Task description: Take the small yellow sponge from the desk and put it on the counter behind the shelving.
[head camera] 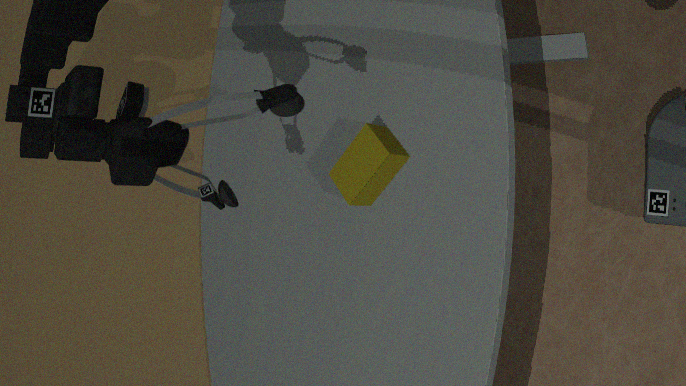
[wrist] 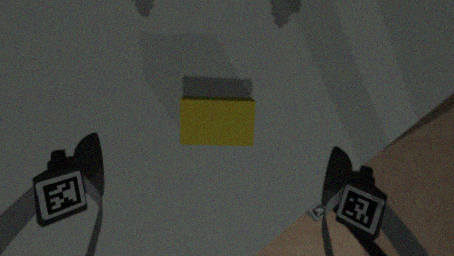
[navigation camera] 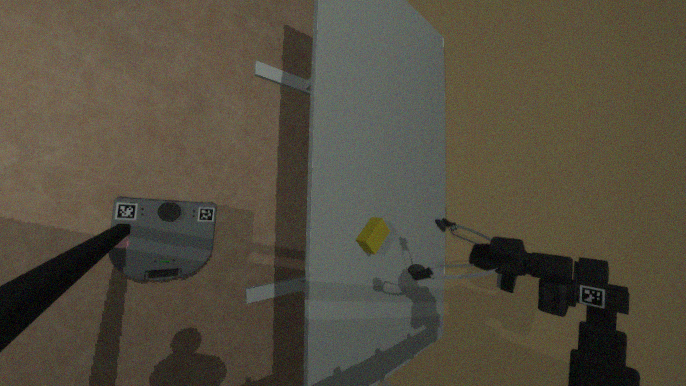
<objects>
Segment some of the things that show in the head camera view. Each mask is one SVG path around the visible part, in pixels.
My gripper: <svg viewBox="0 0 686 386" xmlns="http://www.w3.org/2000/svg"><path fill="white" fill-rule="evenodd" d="M111 182L114 185L149 186L155 180L179 193L211 202L220 210L225 208L225 204L237 207L237 198L224 180L220 181L217 192L208 177L177 165L188 144L188 128L238 120L259 111L264 113L268 109L277 116L290 117L302 111L304 99L294 85L283 84L265 91L254 90L198 100L150 118L144 117L149 103L149 88L144 87L144 84L129 81L118 106L116 119L109 122L113 124L114 134L110 133L109 148L112 147L109 159L105 161L109 165ZM156 172L160 167L169 166L209 183L198 187L196 191L166 180ZM257 107L237 115L185 124L167 120L222 103L256 99Z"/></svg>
A small yellow sponge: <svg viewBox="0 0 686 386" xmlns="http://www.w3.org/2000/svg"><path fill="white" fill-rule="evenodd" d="M388 127L366 123L329 172L330 177L349 206L371 206L410 158Z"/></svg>
</objects>
